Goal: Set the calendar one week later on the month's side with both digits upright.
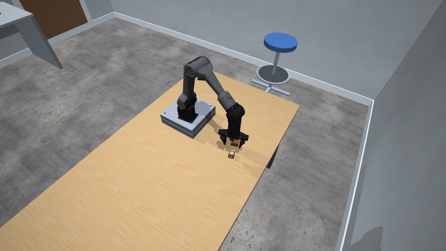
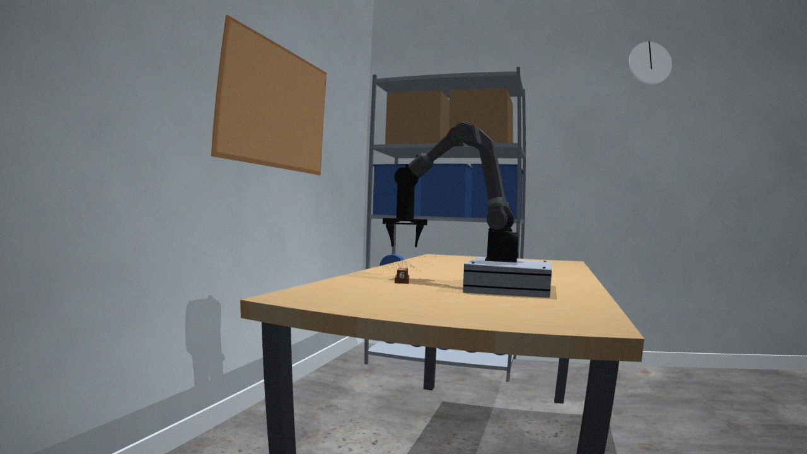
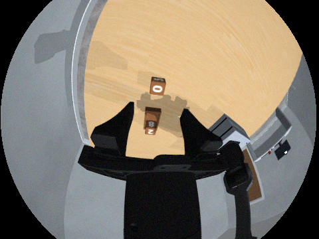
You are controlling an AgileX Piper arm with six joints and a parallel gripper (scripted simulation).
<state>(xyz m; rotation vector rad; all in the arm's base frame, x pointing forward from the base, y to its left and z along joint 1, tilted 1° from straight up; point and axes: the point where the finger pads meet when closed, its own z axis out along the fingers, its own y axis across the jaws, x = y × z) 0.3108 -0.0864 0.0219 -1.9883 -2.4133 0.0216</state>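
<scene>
Now: hand 110 mm to the right of the brown tray, 100 mm above it and 20 mm past it. Also, from my hand: brown digit cube (90 mm below).
</scene>
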